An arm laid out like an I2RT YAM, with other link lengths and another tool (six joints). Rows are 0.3 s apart.
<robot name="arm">
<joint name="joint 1" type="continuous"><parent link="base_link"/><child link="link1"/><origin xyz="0.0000 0.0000 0.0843"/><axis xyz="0 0 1"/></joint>
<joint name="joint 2" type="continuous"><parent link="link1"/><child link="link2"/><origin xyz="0.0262 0.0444 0.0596"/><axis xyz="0 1 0"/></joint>
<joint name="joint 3" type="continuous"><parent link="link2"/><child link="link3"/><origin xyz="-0.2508 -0.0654 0.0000"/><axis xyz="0 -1 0"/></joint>
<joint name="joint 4" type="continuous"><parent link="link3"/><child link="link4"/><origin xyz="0.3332 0.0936 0.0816"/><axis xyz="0 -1 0"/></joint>
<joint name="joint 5" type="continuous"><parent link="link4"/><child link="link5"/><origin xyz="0.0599 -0.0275 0.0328"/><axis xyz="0 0 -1"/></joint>
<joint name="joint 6" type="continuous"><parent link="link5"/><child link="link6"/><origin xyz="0.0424 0.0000 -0.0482"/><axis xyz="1 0 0"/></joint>
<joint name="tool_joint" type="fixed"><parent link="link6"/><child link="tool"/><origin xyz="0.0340 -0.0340 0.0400" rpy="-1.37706 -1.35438 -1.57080"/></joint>
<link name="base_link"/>
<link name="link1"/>
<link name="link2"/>
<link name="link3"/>
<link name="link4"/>
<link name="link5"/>
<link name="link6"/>
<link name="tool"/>
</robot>
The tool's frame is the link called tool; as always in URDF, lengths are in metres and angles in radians. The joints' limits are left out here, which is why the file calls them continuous.
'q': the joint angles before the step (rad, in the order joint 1, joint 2, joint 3, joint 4, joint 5, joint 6). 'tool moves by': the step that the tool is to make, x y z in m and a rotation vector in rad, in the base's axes. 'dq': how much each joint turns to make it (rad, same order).
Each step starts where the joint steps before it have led.
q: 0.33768 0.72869 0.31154 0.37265 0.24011 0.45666
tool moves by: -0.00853 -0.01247 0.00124 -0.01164 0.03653 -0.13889
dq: -0.00297 -0.02638 0.00617 -0.07409 0.13555 0.01041
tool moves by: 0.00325 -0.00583 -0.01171 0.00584 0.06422 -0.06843
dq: -0.01099 0.05195 0.01610 -0.03715 0.05380 0.03598
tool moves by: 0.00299 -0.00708 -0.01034 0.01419 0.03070 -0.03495
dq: -0.02373 0.02914 -0.00214 -0.00493 0.00701 0.02704
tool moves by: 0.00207 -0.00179 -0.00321 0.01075 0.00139 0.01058
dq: -0.01160 0.00506 -0.00486 0.00892 -0.02384 0.00677
